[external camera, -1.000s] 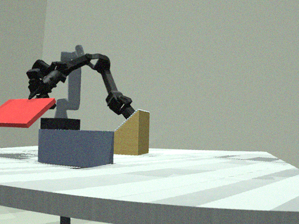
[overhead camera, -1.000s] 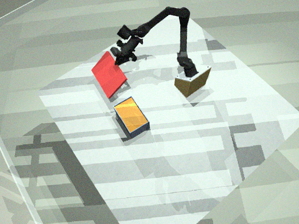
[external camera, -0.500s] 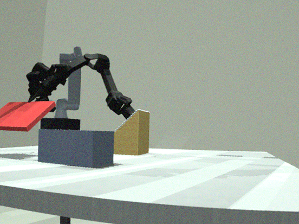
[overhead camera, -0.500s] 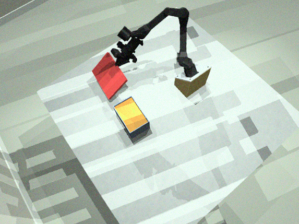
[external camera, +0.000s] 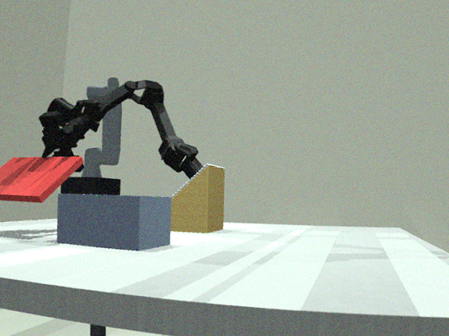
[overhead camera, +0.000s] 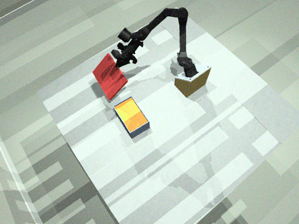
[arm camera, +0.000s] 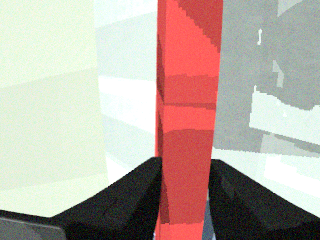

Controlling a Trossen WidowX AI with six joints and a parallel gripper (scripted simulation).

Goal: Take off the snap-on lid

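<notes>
The red lid lies 70 mm ahead of my gripper tip and 40 mm below it. From my gripper tip the other things lie so: blue-grey storage box 280 mm to the left, 140 mm below, 80 mm ahead.
</notes>
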